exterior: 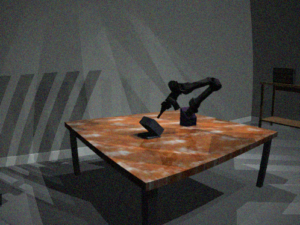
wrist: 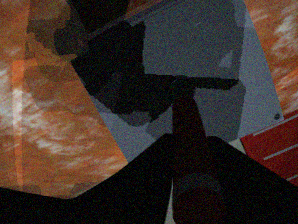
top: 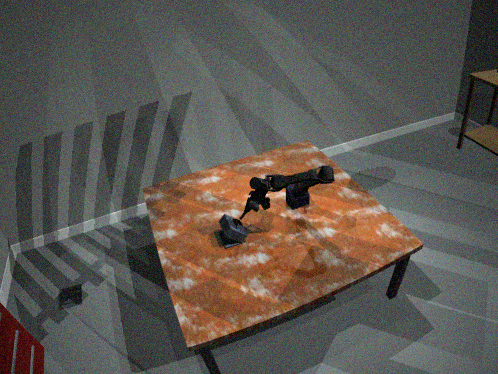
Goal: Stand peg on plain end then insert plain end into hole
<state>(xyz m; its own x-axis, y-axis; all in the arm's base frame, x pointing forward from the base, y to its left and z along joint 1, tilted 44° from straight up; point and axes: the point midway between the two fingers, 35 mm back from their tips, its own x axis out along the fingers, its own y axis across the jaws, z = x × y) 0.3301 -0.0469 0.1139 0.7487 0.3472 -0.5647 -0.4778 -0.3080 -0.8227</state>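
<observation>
Now: the sloped panel 7 cm ahead of my gripper tip, 2 cm to the right of it and 8 cm below it. Also, from my gripper tip: peg 1 cm behind, 1 cm above.
</observation>
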